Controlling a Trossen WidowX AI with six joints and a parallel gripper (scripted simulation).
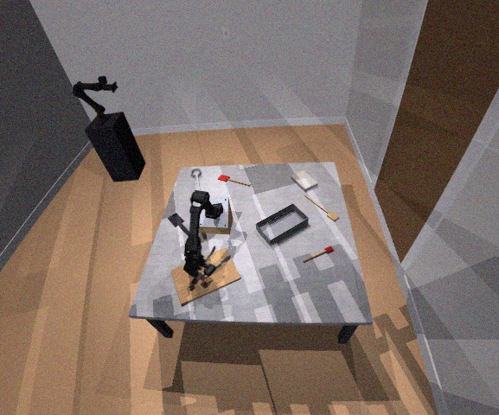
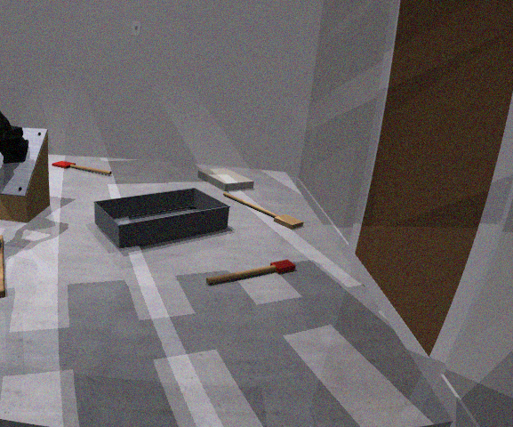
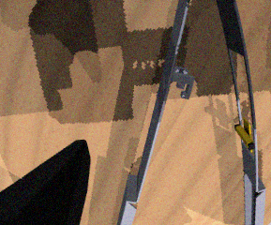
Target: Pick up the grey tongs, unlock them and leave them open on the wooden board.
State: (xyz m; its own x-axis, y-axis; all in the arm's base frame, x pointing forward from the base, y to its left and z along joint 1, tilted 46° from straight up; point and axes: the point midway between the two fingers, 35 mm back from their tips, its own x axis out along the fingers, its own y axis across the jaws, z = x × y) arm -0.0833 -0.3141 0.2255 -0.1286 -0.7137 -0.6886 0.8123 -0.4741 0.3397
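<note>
The wooden board is 4 cm below my gripper tip. From my gripper tip the other things lie so: roasting tin 48 cm ahead, 34 cm to the left, 2 cm below; then dark flat tool 39 cm to the left, 21 cm behind, 4 cm below; then grey block 76 cm to the left, 68 cm ahead, 3 cm below.
</note>
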